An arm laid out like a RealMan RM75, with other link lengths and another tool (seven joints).
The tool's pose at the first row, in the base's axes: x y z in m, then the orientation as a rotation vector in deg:
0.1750 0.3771 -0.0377 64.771 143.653 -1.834
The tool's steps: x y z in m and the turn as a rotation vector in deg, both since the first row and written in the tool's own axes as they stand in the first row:
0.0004 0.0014 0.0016 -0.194 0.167 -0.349
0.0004 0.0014 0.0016 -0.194 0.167 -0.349
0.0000 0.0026 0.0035 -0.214 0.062 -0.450
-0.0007 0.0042 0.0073 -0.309 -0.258 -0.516
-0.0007 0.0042 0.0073 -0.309 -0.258 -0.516
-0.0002 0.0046 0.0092 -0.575 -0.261 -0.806
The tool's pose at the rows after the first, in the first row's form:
0.1763 0.3780 -0.0391 64.306 143.949 -1.592
0.1763 0.3780 -0.0391 64.306 143.949 -1.592
0.1781 0.3782 -0.0406 64.141 143.909 -1.653
0.1809 0.3781 -0.0436 63.930 143.641 -1.730
0.1809 0.3781 -0.0436 63.930 143.641 -1.730
0.1816 0.3784 -0.0455 63.461 143.733 -1.477

